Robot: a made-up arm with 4 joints. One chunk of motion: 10 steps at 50 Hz.
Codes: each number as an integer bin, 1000 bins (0 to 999) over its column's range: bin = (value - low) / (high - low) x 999, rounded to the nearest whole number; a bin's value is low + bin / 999 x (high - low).
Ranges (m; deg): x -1.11..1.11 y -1.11..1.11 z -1.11..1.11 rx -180..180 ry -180..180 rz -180..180
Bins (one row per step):
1: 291 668 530 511 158 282
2: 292 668 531 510 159 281
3: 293 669 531 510 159 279
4: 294 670 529 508 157 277
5: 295 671 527 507 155 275
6: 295 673 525 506 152 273
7: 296 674 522 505 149 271
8: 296 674 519 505 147 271
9: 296 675 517 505 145 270
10: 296 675 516 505 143 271
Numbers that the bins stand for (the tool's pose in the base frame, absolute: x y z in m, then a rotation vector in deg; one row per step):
1: -0.4633 0.3744 0.0678 4.14 -123.06 -78.38
2: -0.4611 0.3744 0.0700 3.78 -122.70 -78.74
3: -0.4589 0.3767 0.0700 3.78 -122.70 -79.46
4: -0.4567 0.3789 0.0656 3.06 -123.42 -80.18
5: -0.4544 0.3811 0.0611 2.70 -124.14 -80.90
6: -0.4544 0.3856 0.0567 2.34 -125.23 -81.62
7: -0.4522 0.3878 0.0500 1.98 -126.31 -82.34
8: -0.4522 0.3878 0.0433 1.98 -127.03 -82.34
9: -0.4522 0.3900 0.0389 1.98 -127.75 -82.70
10: -0.4522 0.3900 0.0367 1.98 -128.47 -82.34

